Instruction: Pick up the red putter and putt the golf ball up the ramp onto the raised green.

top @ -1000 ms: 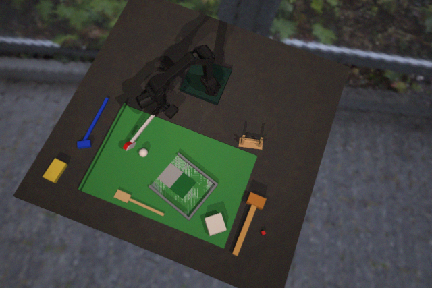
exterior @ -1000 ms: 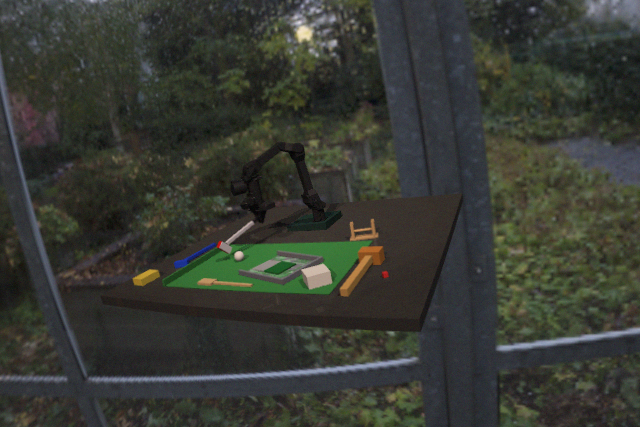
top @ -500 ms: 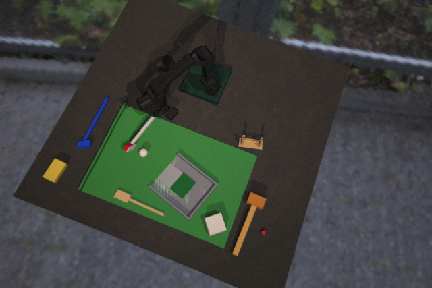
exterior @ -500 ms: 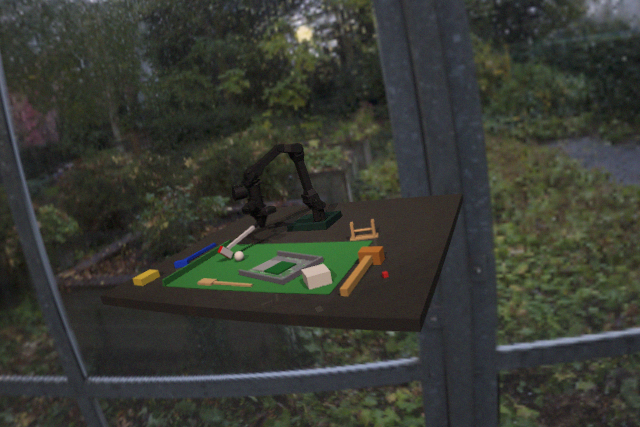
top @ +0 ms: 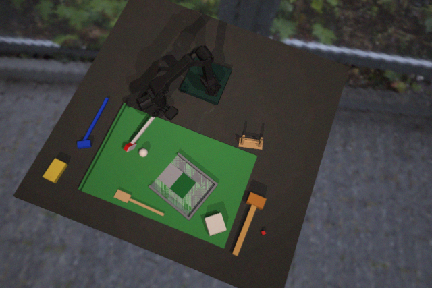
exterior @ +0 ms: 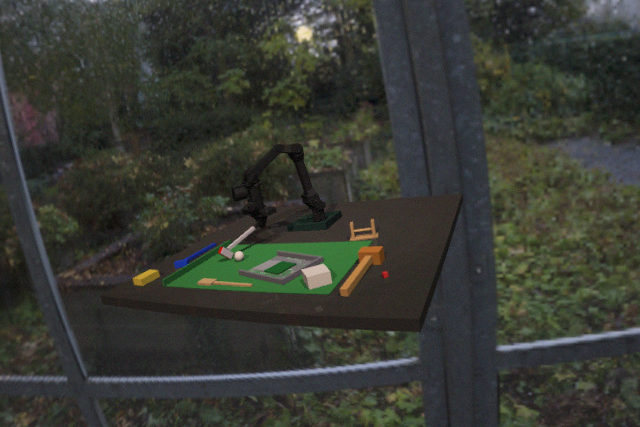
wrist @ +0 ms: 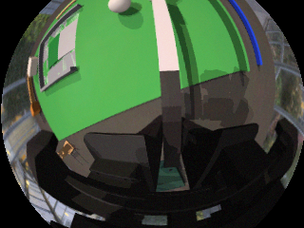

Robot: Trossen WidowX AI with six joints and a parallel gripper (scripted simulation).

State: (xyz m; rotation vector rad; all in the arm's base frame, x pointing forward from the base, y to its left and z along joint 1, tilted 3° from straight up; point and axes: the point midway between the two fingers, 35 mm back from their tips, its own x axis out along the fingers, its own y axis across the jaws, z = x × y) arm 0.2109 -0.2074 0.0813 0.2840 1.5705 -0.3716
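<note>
Now: gripper tip 11 cm short of the red putter and 4 cm to the left of it. From my gripper tip the other things lie so: white golf ball 22 cm ahead, 2 cm to the right, 5 cm below; then wooden rack 1 cm ahead, 48 cm to the left, 4 cm below; then blue putter 14 cm ahead, 30 cm to the right, 6 cm below.
</note>
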